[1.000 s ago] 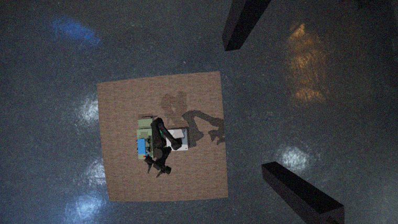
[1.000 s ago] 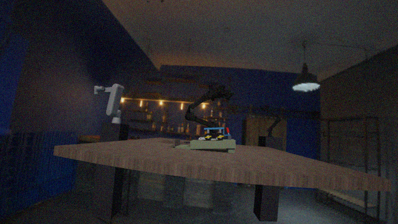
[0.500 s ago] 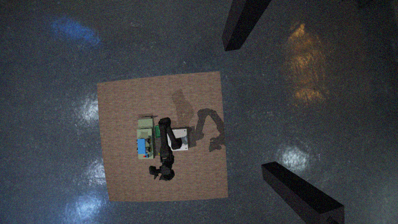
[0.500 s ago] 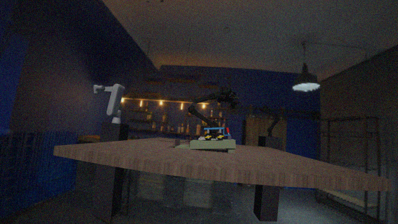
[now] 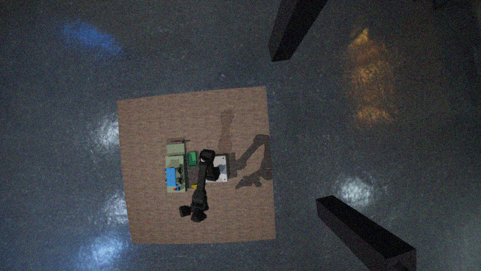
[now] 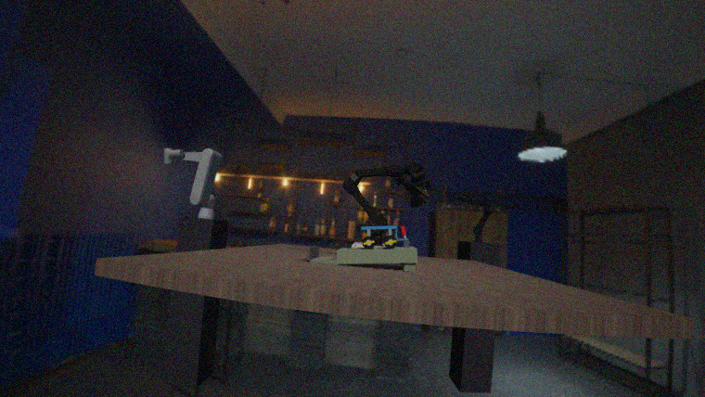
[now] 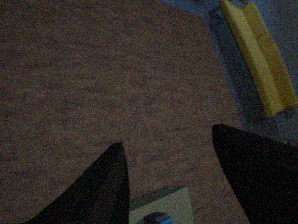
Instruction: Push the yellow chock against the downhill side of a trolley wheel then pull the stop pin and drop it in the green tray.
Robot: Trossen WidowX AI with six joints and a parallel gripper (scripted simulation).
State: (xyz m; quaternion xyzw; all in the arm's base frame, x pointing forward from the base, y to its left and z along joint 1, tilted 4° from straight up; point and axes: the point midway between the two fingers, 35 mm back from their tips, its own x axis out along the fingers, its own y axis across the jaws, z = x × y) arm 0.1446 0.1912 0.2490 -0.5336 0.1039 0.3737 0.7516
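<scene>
Now: the yellow chock 2 cm ahead of my gripper tip, 9 cm to the right of it and 27 cm below it. The rest, counted from my gripper tip: blue trolley (14 cm ahead, 22 cm to the right, 18 cm below); ramp (14 cm ahead, 23 cm to the right, 25 cm below); stop pin (13 cm ahead, 12 cm to the right, 17 cm below).
</scene>
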